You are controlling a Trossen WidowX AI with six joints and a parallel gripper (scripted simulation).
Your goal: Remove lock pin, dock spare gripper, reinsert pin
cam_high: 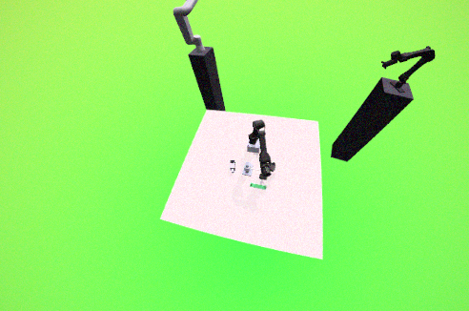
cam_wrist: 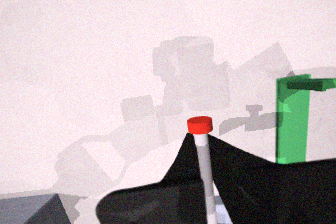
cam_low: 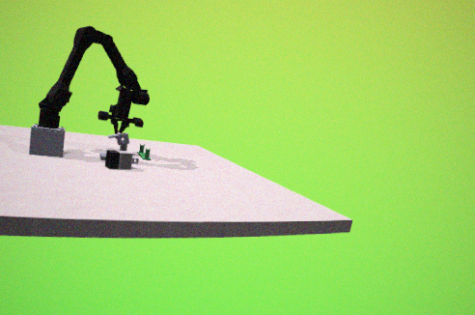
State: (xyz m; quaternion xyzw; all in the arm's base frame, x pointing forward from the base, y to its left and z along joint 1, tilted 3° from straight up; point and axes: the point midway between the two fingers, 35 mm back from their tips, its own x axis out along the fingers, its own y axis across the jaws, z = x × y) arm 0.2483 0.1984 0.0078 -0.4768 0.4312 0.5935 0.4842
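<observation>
The green rest is 12 cm ahead of my gripper tip, 2 cm to the right of it and 3 cm below it. Also, from my gripper tip: spare gripper: 4 cm ahead, 30 cm to the right, 3 cm below; grey mount: 2 cm ahead, 16 cm to the right, 1 cm below.
</observation>
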